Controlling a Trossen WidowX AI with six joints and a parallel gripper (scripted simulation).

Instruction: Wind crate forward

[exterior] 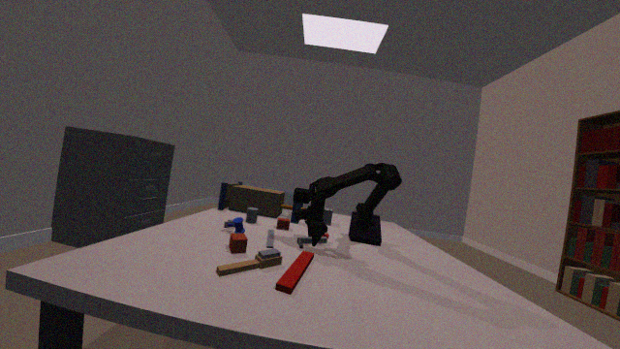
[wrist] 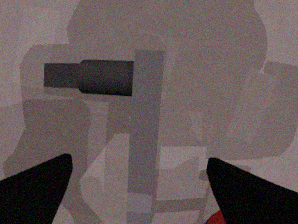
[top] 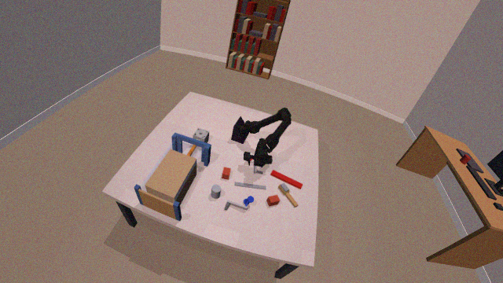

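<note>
Now: the winch handle 1 cm to the right of my gripper tip, 1 cm behind it and 1 cm above it. From my gripper tip the other things lie so: grey bar (17 cm ahead, 3 cm to the left, 1 cm below); red bar (23 cm to the left, 1 cm ahead); red knob (5 cm to the right, 4 cm behind, 2 cm above).
</note>
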